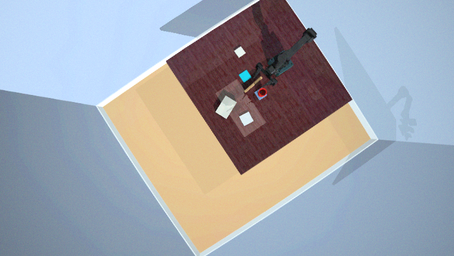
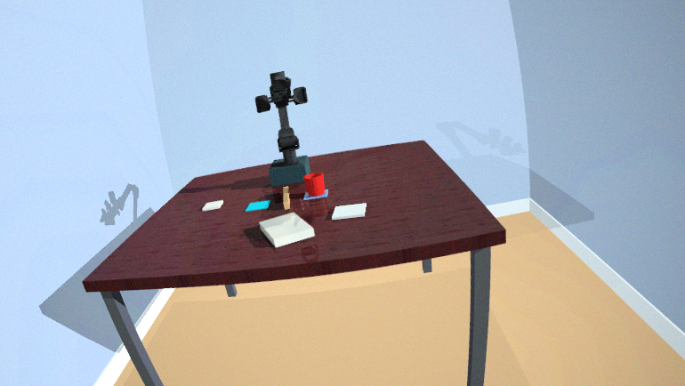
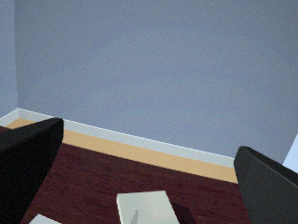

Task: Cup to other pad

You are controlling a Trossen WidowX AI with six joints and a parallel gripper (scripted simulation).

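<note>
Right now the red cup is 90 mm behind my gripper tip, 60 mm to the left of it and 330 mm below it. From my gripper tip the other things lie so: wooden stick 90 mm behind, 50 mm to the right, 370 mm below; cyan pad 90 mm behind, 160 mm to the right, 380 mm below; blue pad 90 mm behind, 60 mm to the left, 380 mm below.
</note>
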